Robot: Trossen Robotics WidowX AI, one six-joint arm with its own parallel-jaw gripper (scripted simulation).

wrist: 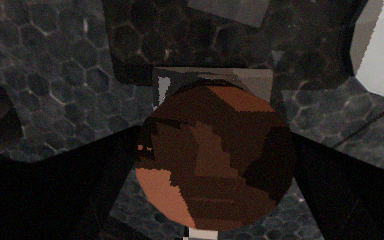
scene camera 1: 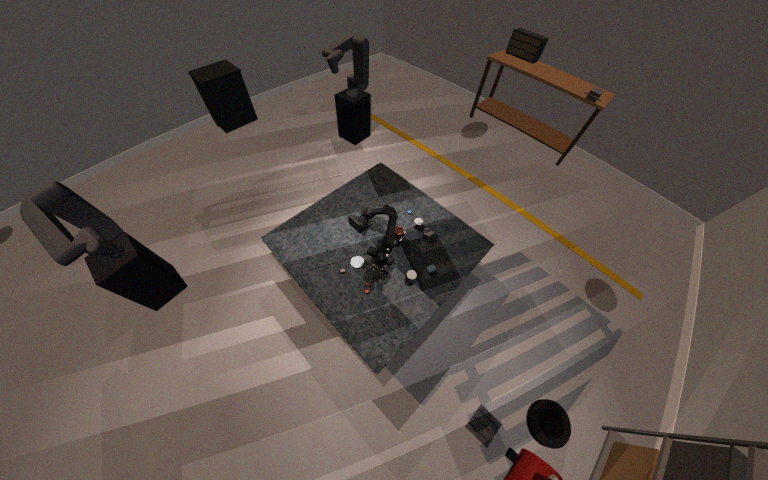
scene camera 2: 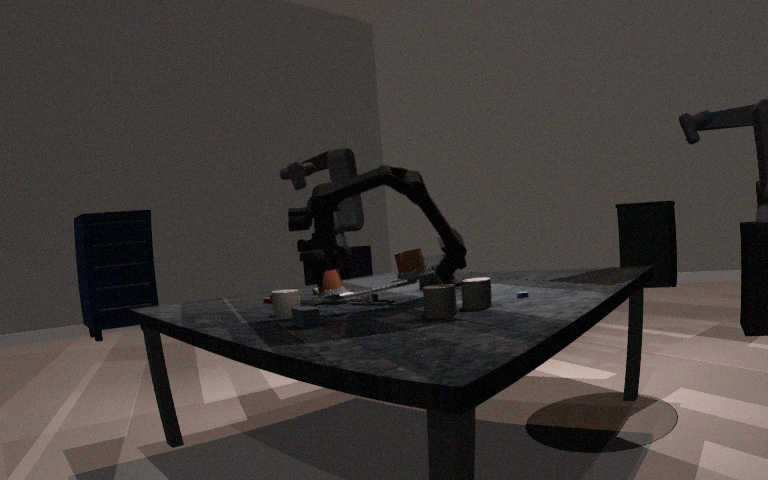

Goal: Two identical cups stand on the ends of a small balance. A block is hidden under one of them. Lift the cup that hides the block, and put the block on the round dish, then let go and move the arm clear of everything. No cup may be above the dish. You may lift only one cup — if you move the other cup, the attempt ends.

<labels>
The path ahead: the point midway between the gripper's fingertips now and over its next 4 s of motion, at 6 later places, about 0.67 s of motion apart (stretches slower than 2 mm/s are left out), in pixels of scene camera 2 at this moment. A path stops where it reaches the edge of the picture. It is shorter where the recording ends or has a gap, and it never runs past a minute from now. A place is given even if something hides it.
My gripper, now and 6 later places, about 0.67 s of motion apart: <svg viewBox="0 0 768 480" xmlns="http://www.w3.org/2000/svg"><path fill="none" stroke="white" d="M329 284L329 284L328 277L329 269L326 259L325 249L325 242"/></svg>
</labels>
